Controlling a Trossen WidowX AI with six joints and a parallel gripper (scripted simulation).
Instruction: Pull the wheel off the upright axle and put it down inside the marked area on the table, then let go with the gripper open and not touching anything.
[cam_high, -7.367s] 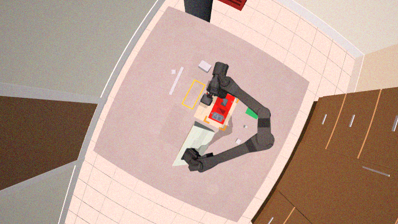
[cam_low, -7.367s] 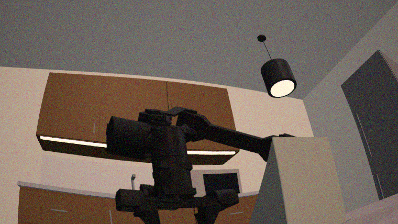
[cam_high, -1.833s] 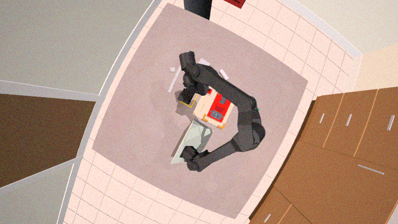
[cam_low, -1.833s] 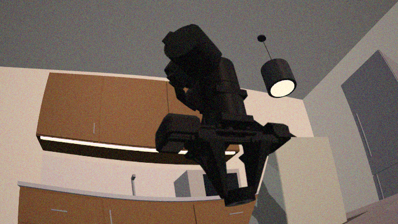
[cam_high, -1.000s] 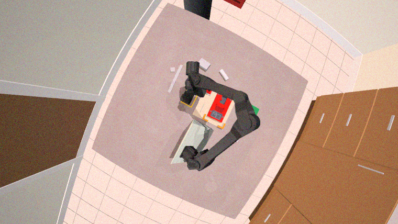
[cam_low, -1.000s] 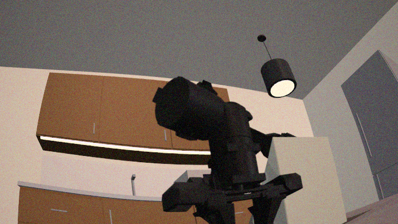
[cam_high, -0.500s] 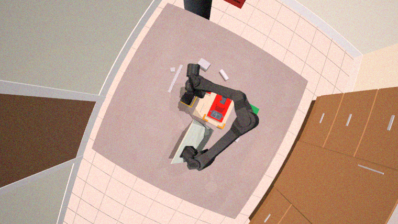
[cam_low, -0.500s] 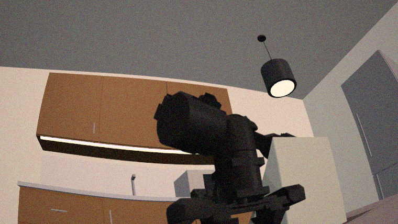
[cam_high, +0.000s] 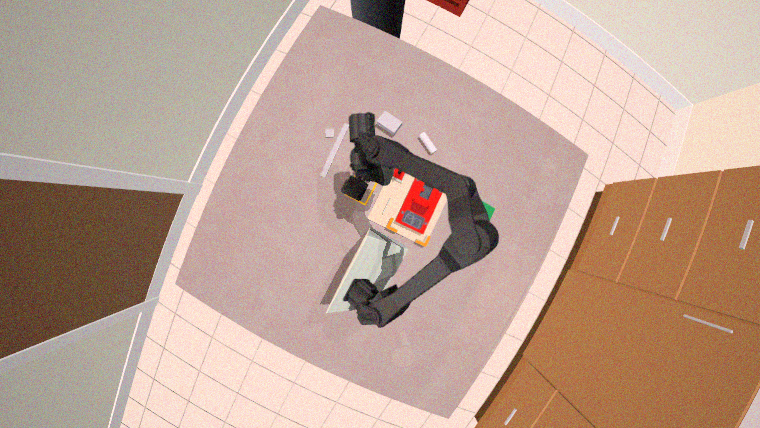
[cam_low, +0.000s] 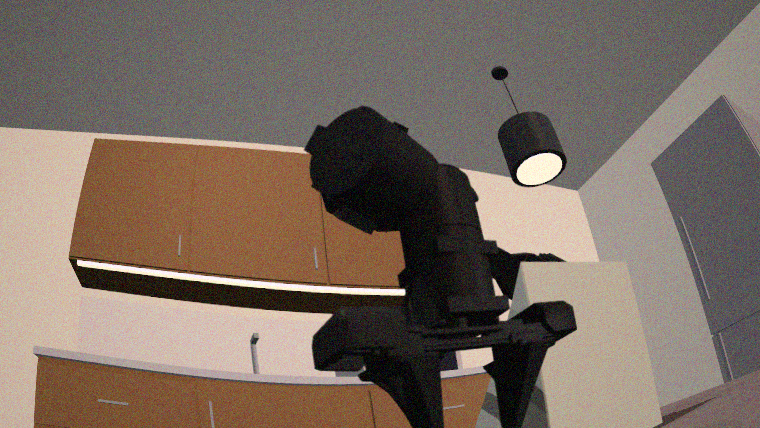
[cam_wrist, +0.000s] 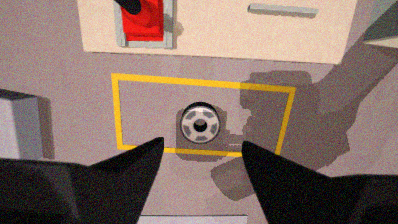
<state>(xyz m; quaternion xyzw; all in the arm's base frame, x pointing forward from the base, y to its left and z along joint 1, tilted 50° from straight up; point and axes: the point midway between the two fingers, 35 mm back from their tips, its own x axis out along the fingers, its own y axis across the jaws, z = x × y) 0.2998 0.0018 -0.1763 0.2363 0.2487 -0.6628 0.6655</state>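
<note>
Right now my gripper tip is 4 cm above the grey wheel. The rest, counted from my gripper tip: green patch: 43 cm to the right, 9 cm ahead, 5 cm below; then grey box: 21 cm ahead, 4 cm below, 2 cm to the left; then thin bar: 15 cm to the left, 5 cm below, 3 cm ahead.
</note>
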